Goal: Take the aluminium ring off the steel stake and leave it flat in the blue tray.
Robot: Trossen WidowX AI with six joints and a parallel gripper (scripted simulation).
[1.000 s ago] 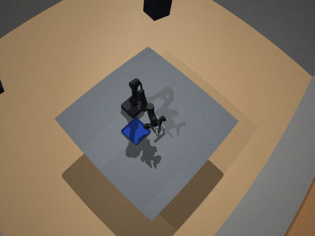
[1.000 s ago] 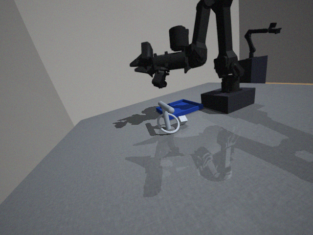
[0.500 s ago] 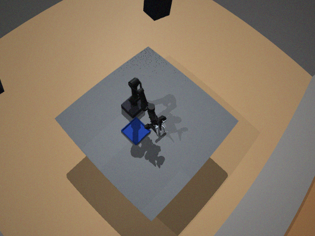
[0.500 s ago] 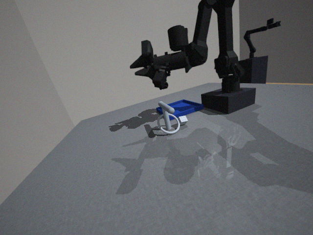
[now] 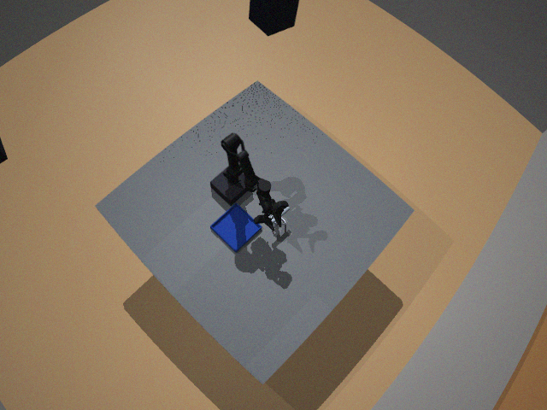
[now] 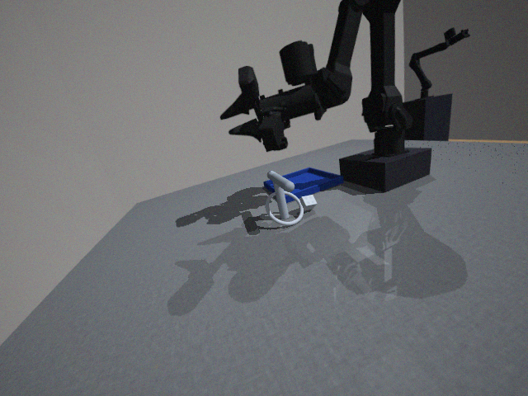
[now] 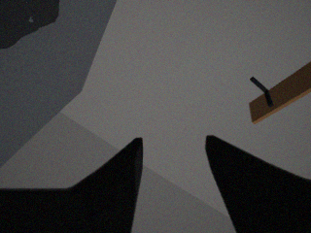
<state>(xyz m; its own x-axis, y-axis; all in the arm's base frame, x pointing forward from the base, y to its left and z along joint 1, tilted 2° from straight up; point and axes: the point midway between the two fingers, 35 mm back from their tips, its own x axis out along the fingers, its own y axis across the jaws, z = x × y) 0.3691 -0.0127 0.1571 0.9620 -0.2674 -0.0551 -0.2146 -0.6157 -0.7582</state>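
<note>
Now: the aluminium ring 20 cm below my gripper tip, 9 cm to the left of it and 9 cm behind it. Round my gripper tip: blue tray: 22 cm below, 18 cm behind, 10 cm to the right.
</note>
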